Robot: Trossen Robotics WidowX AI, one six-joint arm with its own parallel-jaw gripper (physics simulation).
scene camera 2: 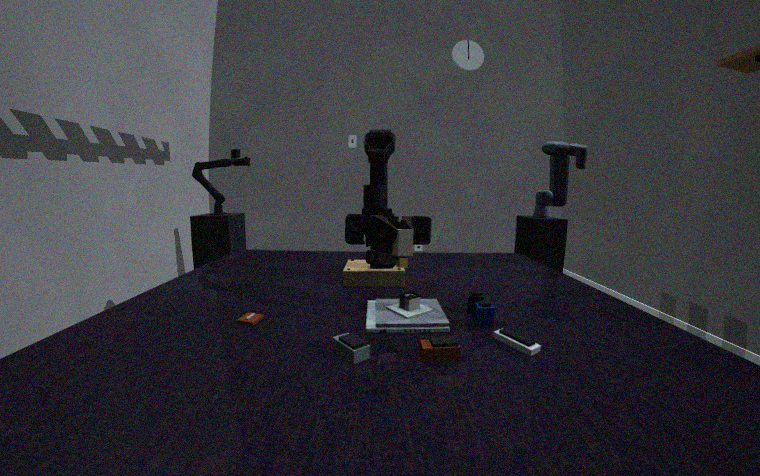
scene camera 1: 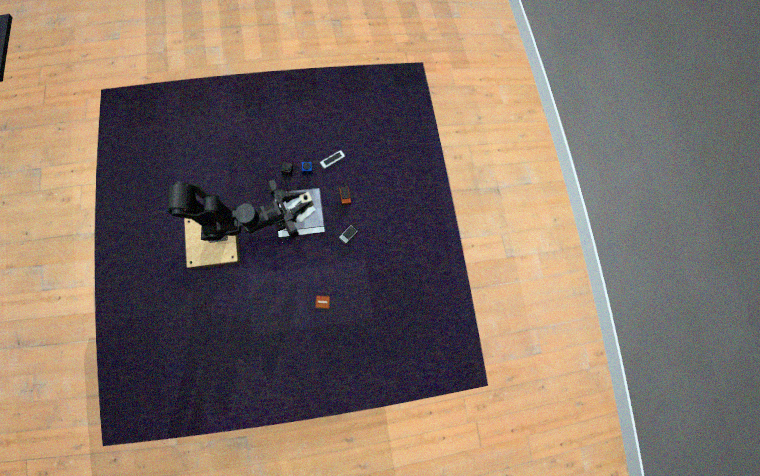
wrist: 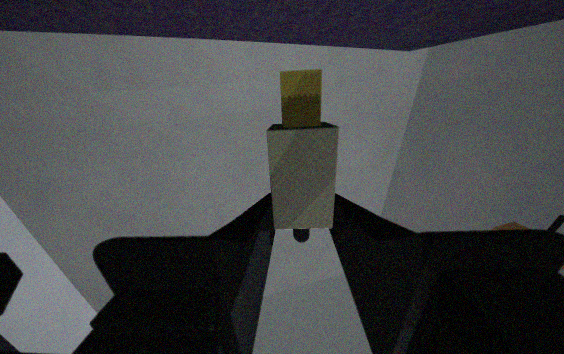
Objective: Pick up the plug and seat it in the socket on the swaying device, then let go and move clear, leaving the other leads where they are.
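A cream plug (scene camera 1: pixel 305 197) (scene camera 2: pixel 404 242) (wrist: pixel 303 177) with a yellow tip is in my gripper (scene camera 1: pixel 301 201) (scene camera 2: pixel 398 232) (wrist: pixel 300 198), which is shut on its body. In scene camera 2 the tip points down, and the plug hangs well above the device. The device has a small grey block (scene camera 2: pixel 410 303) with a dark top, on a white plate (scene camera 2: pixel 393 307) that lies on a grey slab (scene camera 1: pixel 317 223) (scene camera 2: pixel 384 320). The gripper hides part of the device in scene camera 1. The inside of the socket is too small to make out.
Around the slab are a black block (scene camera 1: pixel 287 167) (scene camera 2: pixel 475 301), a blue block (scene camera 1: pixel 306 166) (scene camera 2: pixel 484 315), a white bar (scene camera 1: pixel 332 159) (scene camera 2: pixel 527 345), an orange block (scene camera 1: pixel 345 196) (scene camera 2: pixel 440 351) and a grey block (scene camera 1: pixel 348 233) (scene camera 2: pixel 358 352). A flat orange piece (scene camera 1: pixel 322 302) (scene camera 2: pixel 250 318) lies farther off.
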